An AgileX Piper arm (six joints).
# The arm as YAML. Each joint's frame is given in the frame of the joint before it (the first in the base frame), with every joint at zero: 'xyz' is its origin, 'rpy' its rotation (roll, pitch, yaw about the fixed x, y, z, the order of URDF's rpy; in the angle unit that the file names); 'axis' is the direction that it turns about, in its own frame. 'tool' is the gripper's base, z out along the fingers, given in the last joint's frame.
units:
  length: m
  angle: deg
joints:
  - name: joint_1
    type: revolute
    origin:
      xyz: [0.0, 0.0, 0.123]
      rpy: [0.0, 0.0, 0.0]
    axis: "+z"
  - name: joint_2
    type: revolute
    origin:
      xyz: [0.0, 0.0, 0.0]
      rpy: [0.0, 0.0, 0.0]
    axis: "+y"
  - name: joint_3
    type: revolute
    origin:
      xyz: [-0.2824, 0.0, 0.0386]
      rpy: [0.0, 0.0, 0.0]
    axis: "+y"
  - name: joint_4
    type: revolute
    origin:
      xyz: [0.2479, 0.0, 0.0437]
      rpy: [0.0, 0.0, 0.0]
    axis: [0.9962, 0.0, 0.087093]
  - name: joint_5
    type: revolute
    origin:
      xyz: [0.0, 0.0, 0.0]
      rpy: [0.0, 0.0, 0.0]
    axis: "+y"
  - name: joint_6
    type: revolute
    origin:
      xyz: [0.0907, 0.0, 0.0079]
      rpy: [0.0, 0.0, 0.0]
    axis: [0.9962, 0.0, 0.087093]
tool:
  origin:
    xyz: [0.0, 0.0, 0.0]
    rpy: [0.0, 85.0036, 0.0]
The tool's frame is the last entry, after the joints.
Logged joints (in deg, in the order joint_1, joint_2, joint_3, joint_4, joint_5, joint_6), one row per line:
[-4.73 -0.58 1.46 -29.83 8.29 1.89]
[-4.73 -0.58 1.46 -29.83 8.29 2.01]
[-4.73 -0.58 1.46 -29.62 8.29 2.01]
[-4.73 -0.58 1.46 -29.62 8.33 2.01]
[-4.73 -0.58 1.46 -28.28 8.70 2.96]
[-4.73 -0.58 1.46 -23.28 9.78 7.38]
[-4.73 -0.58 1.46 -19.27 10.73 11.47]
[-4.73 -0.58 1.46 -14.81 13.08 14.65]
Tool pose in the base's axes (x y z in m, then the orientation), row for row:
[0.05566 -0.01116 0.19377 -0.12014 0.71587 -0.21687 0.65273]
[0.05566 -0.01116 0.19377 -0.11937 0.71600 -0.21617 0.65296]
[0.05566 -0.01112 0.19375 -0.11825 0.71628 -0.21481 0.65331]
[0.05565 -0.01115 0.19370 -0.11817 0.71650 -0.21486 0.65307]
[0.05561 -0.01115 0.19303 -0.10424 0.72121 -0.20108 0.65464]
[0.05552 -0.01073 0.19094 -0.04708 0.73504 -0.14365 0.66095]
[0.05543 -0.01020 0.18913 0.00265 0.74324 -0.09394 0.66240]
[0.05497 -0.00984 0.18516 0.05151 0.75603 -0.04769 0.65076]
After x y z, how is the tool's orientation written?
As a quaternion, x y z w.
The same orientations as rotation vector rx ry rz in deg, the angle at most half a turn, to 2 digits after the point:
[-15.62 93.08 -28.20]
[-15.52 93.09 -28.10]
[-15.37 93.11 -27.92]
[-15.36 93.15 -27.93]
[-13.54 93.70 -26.13]
[-6.10 95.26 -18.62]
[0.34 96.27 -12.17]
[6.70 98.38 -6.21]

